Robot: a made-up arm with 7 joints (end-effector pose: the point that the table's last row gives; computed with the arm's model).
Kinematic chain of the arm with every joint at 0, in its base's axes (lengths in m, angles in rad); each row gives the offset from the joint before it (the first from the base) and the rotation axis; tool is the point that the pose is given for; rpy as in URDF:
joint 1: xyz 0.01 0 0.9 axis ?
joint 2: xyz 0.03 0.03 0 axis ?
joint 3: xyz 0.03 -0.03 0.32 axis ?
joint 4: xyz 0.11 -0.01 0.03 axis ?
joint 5: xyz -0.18 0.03 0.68 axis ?
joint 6: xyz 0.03 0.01 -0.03 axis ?
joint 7: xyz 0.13 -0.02 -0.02 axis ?
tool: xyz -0.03 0 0.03 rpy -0.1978 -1.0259 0.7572
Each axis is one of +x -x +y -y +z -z.
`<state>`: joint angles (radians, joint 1 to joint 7).
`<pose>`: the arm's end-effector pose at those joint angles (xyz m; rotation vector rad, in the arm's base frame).
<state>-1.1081 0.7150 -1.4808 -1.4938 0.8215 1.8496 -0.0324</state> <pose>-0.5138 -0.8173 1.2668 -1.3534 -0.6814 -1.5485</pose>
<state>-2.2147 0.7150 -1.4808 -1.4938 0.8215 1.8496 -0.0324</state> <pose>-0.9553 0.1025 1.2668 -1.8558 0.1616 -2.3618</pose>
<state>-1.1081 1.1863 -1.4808 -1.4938 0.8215 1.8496 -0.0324</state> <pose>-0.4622 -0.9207 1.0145 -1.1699 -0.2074 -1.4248</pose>
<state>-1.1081 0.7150 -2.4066 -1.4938 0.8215 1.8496 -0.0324</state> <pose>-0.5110 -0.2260 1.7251 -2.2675 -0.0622 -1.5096</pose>
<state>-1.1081 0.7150 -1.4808 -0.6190 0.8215 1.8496 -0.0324</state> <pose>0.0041 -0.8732 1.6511 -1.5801 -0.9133 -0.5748</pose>
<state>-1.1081 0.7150 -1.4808 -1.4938 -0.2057 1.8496 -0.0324</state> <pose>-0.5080 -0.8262 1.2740 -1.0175 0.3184 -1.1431</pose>
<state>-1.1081 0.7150 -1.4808 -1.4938 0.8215 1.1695 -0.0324</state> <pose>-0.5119 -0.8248 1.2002 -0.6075 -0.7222 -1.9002</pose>
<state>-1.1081 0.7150 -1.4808 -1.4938 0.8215 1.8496 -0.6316</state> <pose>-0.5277 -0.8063 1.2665 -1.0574 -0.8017 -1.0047</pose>
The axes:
joint 1: +z
joint 2: +y
joint 3: +z
joint 4: -y
joint 5: +z
joint 6: -y
joint 7: -z

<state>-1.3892 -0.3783 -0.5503 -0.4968 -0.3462 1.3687 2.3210</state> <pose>-0.1811 0.0130 2.0681 1.0401 0.5724 1.5062</pose>
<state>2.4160 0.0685 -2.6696 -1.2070 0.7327 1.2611 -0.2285</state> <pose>0.6757 -0.0768 1.6801 0.8225 -1.4328 0.5070</pose>
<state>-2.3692 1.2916 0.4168 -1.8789 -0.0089 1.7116 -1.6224</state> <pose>-0.1349 -0.6280 0.1450 0.9514 -2.0786 -0.2699</pose>
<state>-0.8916 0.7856 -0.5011 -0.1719 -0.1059 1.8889 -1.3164</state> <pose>0.5325 -0.7028 1.6621 -0.5875 -0.4617 1.2105</pose>
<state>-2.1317 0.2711 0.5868 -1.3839 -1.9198 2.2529 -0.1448</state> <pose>-0.0196 -0.9642 1.3624 -0.9054 0.3945 0.6116</pose>
